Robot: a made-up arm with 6 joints.
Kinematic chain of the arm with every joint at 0, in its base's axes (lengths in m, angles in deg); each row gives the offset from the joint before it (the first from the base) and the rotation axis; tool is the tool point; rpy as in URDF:
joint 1: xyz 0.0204 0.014 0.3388 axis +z
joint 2: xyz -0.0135 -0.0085 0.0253 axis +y
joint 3: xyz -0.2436 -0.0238 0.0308 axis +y
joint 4: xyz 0.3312 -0.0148 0.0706 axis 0.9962 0 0.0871
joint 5: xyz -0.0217 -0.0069 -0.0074 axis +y
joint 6: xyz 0.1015 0.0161 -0.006 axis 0.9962 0 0.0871
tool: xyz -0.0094 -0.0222 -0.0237 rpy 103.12 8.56 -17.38
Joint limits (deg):
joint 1: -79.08..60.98
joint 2: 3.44..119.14
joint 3: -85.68..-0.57
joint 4: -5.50..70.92
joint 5: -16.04..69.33
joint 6: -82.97..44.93
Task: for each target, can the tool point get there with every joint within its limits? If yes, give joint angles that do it. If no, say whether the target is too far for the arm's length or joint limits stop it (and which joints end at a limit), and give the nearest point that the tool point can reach.
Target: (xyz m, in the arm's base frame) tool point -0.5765 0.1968 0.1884
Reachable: no: joint limits stop it (at a limit: joint 2, joint 3, joint 4) | nearest point -0.0670 0.0408 0.2471 | short by 0.536 m
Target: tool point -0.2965 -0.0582 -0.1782
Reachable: no: joint limits stop it (at a limit: joint 1, joint 2, joint 4, joint 5) | nearest point -0.0343 -0.0638 0.1590 | short by 0.427 m
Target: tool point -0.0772 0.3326 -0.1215
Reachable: no: joint limits stop it (at a limit: joint 1, joint 2, joint 4, joint 6) | nearest point 0.0984 0.1870 0.1686 | short by 0.369 m
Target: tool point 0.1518 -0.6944 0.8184
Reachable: no: too far | nearest point 0.1009 -0.4200 0.6457 | short by 0.328 m
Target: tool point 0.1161 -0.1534 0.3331
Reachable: yes | joints -68.00 91.20 -33.46 51.03 62.40 5.27
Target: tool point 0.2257 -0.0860 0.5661
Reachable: yes | joints -17.91 44.74 -44.83 15.54 13.57 20.63
